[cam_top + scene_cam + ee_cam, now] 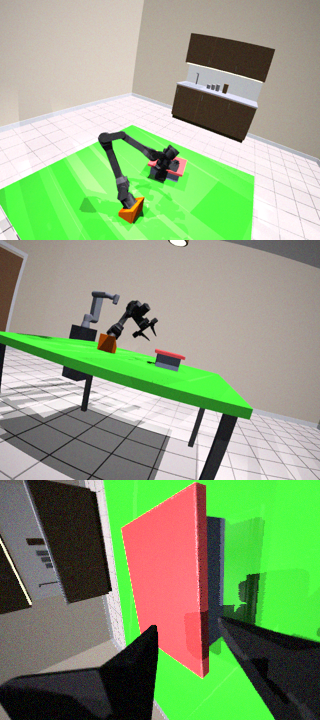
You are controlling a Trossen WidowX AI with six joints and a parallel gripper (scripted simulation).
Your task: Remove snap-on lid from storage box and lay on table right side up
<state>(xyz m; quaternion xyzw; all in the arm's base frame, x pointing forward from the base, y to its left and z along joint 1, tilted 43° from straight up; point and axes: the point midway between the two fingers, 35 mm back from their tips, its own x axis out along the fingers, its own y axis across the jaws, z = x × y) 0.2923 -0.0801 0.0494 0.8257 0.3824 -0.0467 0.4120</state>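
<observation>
The lid is 12 cm ahead of my gripper tip, 3 cm to the left of it and 7 cm below it. The rest, counted from my gripper tip: storage box: 12 cm ahead, 3 cm to the left, 11 cm below.
</observation>
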